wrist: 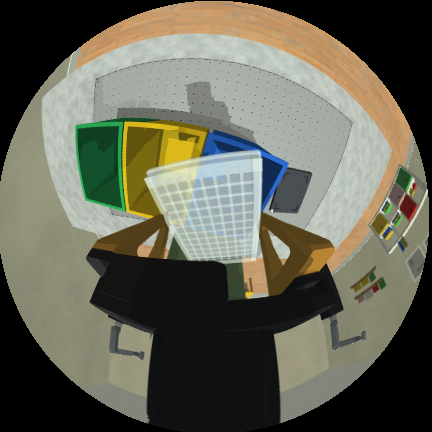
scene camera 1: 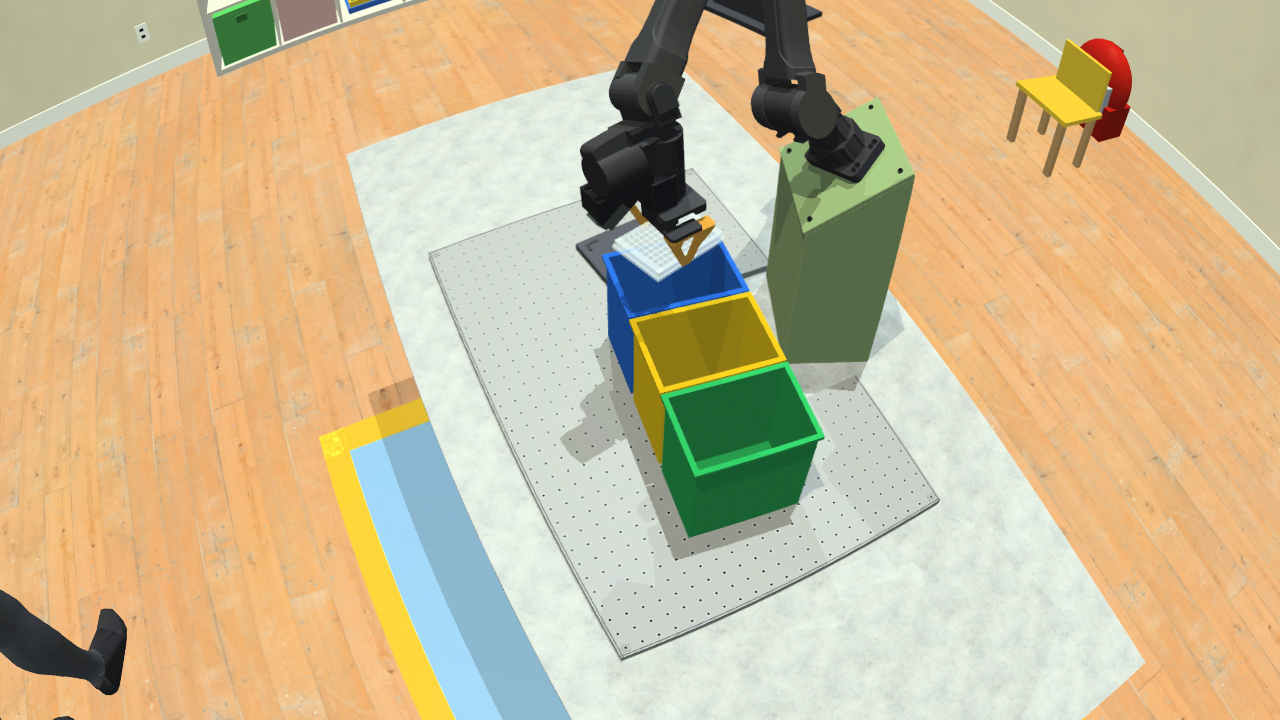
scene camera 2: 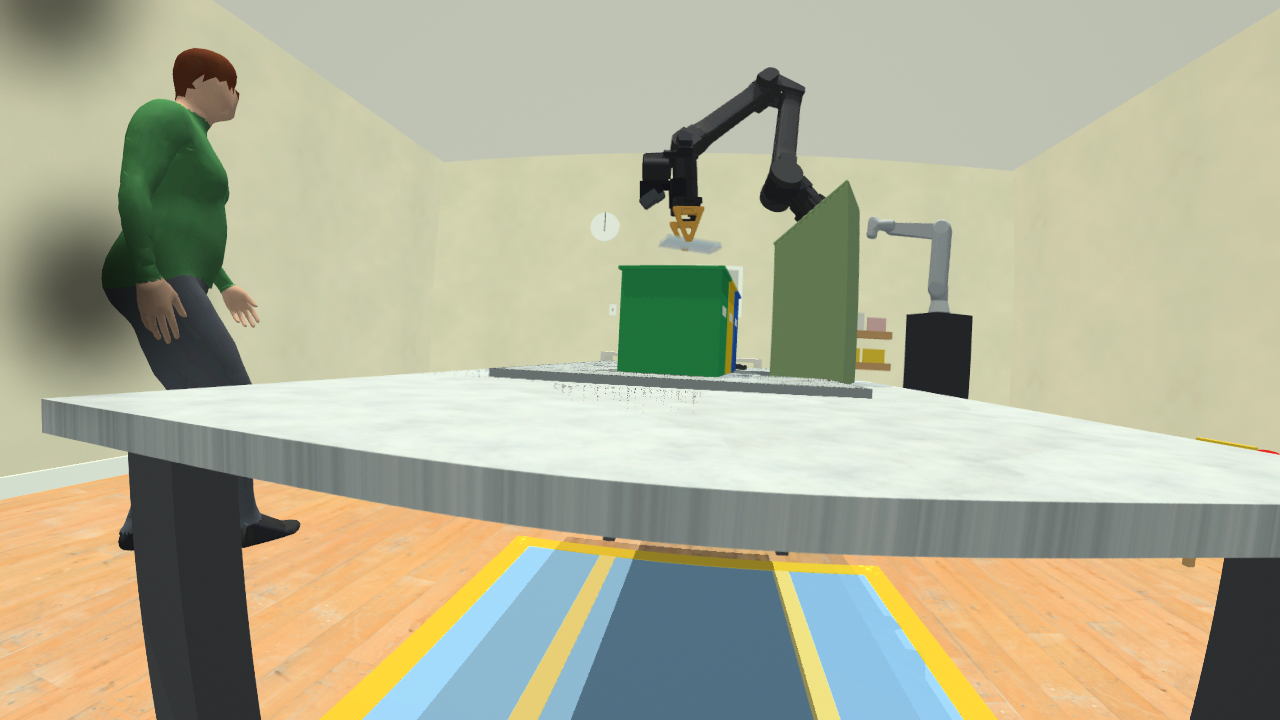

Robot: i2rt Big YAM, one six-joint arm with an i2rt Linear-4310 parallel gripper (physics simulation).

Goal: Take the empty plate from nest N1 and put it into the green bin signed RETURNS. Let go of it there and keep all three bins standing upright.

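Places are measured from the arm's base along level axes (x ahead, y left, z up), in millimetres.
Pixels of known places: gripper, fingertip midpoint: (wrist: pixel 213 216) (scene camera 1: pixel 666 244) (scene camera 2: pixel 686 246); arm's base, link origin: (scene camera 1: pixel 847 153) (scene camera 2: pixel 822 222).
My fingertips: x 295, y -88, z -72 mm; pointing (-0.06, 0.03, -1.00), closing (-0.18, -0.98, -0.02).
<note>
For each thing: its top centre in the pictures, then the offset to it from my fingertips. Level surfaces: height alone.
- clear gridded plate, top centre: (wrist: pixel 213 233) (scene camera 1: pixel 670 233) (scene camera 2: pixel 689 239) 6 mm back, 0 mm left, 16 mm up
- blue bin, top centre: (scene camera 1: pixel 675 271) (wrist: pixel 231 197) 43 mm back, 22 mm right, 98 mm down
- yellow bin, top centre: (scene camera 1: pixel 708 339) (wrist: pixel 154 178) 15 mm ahead, 97 mm left, 98 mm down
- green bin, top centre: (scene camera 1: pixel 744 416) (scene camera 2: pixel 678 272) (wrist: pixel 96 168) 74 mm ahead, 216 mm left, 98 mm down
- dark nest, top centre: (scene camera 1: pixel 632 244) (wrist: pixel 291 193) 157 mm back, 227 mm right, 264 mm down
- perforated board, surface height: 278 mm down
- table, surface height: 291 mm down
My gripper (scene camera 1: pixel 664 238) (scene camera 2: pixel 687 234) (wrist: pixel 213 216) is shut on the clear gridded plate (scene camera 1: pixel 646 256) (scene camera 2: pixel 704 245) (wrist: pixel 215 195), with orange fingers at two opposite sides. It holds the plate nearly level, higher than the bin rims. In the wrist view the plate overlaps the blue bin (scene camera 1: pixel 619 331) (wrist: pixel 272 172) and part of the yellow bin (scene camera 1: pixel 648 402) (wrist: pixel 145 150). The green bin (scene camera 1: pixel 747 501) (scene camera 2: pixel 671 317) (wrist: pixel 100 165) is at the row's far end from the nest. All three bins stand upright. A dark nest (scene camera 1: pixel 595 250) (wrist: pixel 292 190) shows without a plate; its label and the RETURNS sign are not readable.
The bins stand in a close row on a perforated board (scene camera 1: pixel 572 537) (wrist: pixel 300 120). The arm's tall green pedestal (scene camera 1: pixel 841 295) (scene camera 2: pixel 814 304) is beside the row. A person (scene camera 2: pixel 179 205) in a green top stands left of the table (scene camera 2: pixel 626 438). Another grey arm (scene camera 2: pixel 937 259) is in the background.
</note>
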